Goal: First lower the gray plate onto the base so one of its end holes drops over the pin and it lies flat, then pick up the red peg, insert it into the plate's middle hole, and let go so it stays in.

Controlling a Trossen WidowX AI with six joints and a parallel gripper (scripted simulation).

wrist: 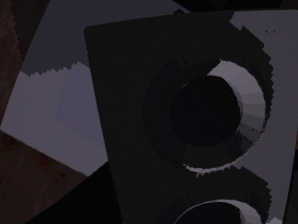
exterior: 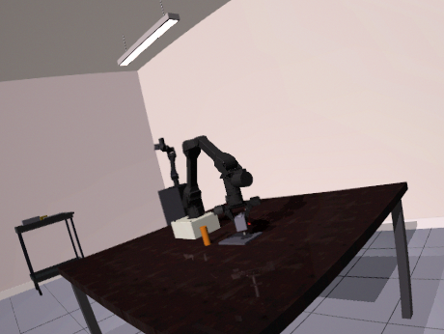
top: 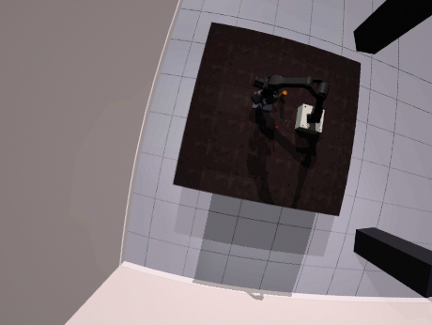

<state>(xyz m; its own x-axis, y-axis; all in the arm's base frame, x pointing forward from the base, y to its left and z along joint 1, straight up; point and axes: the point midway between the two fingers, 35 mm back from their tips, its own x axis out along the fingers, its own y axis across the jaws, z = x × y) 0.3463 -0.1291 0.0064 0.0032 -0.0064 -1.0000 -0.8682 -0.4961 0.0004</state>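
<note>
Right now my gripper tip is 50 mm above the gray base, 20 mm past it and 10 mm to the right of it. Round my gripper tip: red peg (200 mm to the left, 100 mm behind, 20 mm below); then gray plate (30 mm above); then orange cylinder (160 mm behind, 50 mm to the right, 20 mm below).
</note>
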